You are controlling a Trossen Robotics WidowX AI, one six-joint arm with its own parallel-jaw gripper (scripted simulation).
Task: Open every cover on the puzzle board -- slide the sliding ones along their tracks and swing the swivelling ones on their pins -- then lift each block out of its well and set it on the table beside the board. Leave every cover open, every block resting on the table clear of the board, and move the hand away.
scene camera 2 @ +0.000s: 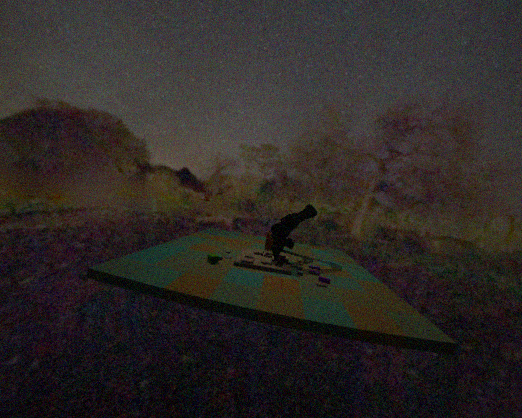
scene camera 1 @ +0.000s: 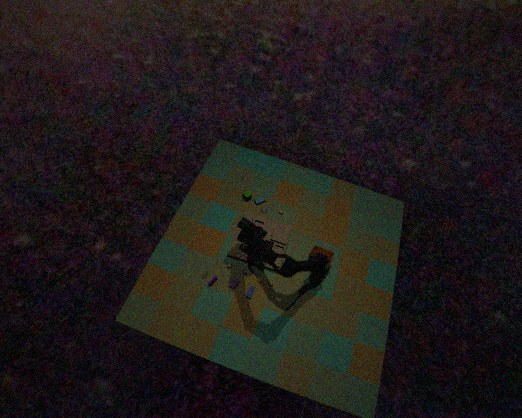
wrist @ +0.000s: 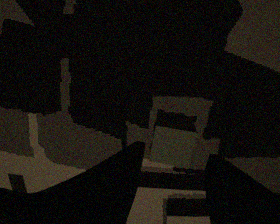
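Note:
Visible here: the gripper (wrist: 175,157); a puzzle board (scene camera 1: 269,225).

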